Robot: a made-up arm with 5 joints. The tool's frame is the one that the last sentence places.
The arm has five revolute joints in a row. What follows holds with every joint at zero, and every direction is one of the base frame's.
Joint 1 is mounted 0.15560 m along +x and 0.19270 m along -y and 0.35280 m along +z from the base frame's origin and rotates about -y.
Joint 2 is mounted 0.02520 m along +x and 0.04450 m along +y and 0.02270 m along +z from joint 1 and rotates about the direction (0.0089, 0.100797, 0.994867).
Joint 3 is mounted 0.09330 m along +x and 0.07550 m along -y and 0.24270 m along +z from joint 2 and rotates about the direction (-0.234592, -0.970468, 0.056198).
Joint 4 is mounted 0.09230 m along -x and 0.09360 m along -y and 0.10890 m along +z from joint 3 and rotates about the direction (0.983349, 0.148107, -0.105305).
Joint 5 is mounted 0.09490 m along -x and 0.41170 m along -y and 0.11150 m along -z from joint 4 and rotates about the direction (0.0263, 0.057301, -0.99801).
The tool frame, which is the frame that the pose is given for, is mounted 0.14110 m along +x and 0.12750 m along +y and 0.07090 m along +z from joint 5; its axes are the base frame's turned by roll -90.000, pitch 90.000 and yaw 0.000 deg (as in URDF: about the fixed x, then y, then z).
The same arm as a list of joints. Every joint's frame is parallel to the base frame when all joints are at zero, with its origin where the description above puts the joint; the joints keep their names.
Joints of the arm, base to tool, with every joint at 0 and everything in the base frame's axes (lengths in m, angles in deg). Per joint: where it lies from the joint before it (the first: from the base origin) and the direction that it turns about. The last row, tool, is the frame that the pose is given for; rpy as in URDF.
joint 1: origin 0.1556 -0.1927 0.3528 axis -y
joint 2: origin 0.0252 0.0445 0.0227 axis 0.0089 0.100797 0.994867
joint 3: origin 0.0933 -0.0755 0.2427 axis -0.234592 -0.970468 0.056198
joint 4: origin -0.0923 -0.0936 0.1089 axis 0.983349 0.148107 -0.105305
joint 5: origin -0.0949 -0.4117 -0.1115 axis 0.0263 0.057301 -0.99801
tool: origin 0.1411 0.1275 0.0709 rpy -90.00 90.00 0.00

